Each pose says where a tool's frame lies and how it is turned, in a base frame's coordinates. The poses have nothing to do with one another.
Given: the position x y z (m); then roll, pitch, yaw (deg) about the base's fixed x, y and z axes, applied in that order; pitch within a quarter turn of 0, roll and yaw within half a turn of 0.
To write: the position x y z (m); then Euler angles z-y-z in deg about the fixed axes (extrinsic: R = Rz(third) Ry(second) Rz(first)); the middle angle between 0 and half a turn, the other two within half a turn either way. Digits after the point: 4 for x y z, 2 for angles.
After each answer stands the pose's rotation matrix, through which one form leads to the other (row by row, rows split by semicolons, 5 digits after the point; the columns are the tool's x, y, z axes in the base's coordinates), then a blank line. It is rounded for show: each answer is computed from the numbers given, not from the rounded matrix.
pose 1, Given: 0.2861 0.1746 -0.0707 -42.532 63.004 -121.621
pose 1, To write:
0.2861 0.1746 -0.0707 -19.00 70.46 -75.79
-0.23799 0.94330 0.23138; -0.38654 0.12656 -0.91355; -0.89104 -0.30686 0.33450

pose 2, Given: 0.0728 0.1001 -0.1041 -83.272 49.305 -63.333
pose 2, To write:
0.0728 0.1001 -0.1041 -40.50 85.62 21.56
0.29263 -0.23324 0.92734; -0.58268 0.72546 0.36634; -0.75819 -0.64754 0.07639

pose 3, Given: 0.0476 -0.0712 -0.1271 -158.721 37.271 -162.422
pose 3, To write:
0.0476 -0.0712 -0.1271 -25.50 137.86 -15.17
-0.75862 -0.07190 0.64755; -0.24033 0.95469 -0.17554; -0.60559 -0.28880 -0.74153

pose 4, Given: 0.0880 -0.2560 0.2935 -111.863 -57.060 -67.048
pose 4, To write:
0.0880 -0.2560 0.2935 -148.98 101.68 4.34
0.21204 -0.03918 0.97647; -0.50071 -0.86243 0.07413; 0.83924 -0.50465 -0.20249

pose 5, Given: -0.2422 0.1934 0.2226 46.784 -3.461 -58.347
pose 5, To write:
-0.2422 0.1934 0.2226 94.74 46.88 -151.59
0.52382 0.55980 -0.64206; -0.84969 0.39679 -0.34725; 0.06037 0.72745 0.68350

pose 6, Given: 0.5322 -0.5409 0.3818 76.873 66.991 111.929
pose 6, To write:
0.5322 -0.5409 0.3818 22.47 84.91 34.04
-0.14598 -0.54544 0.82534; 0.36259 0.74672 0.55762; -0.92044 0.38066 0.08877

